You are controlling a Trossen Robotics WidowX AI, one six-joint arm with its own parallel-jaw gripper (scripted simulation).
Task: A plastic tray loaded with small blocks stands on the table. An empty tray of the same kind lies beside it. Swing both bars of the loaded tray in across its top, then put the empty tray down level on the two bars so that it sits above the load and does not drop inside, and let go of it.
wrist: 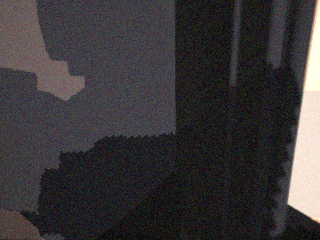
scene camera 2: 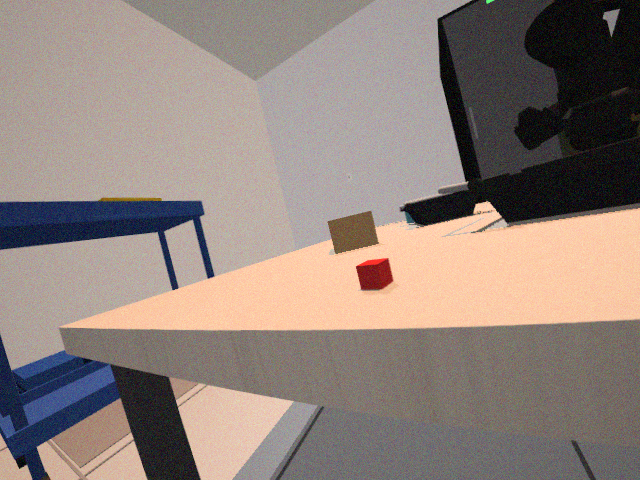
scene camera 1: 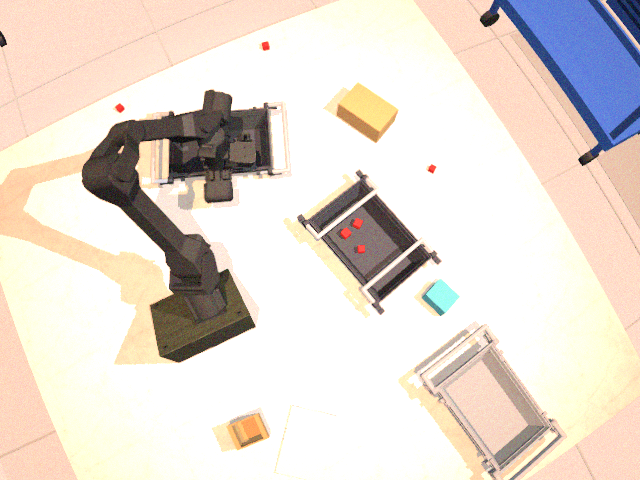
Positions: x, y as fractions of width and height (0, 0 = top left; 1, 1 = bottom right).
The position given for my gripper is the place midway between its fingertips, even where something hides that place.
In view: my gripper (scene camera 1: 0.35, 0.37) and a cyan block (scene camera 1: 0.69, 0.62).
My gripper shows as well in the wrist view (wrist: 0.64, 0.76). The wrist view does not show the cyan block: it is out of frame.
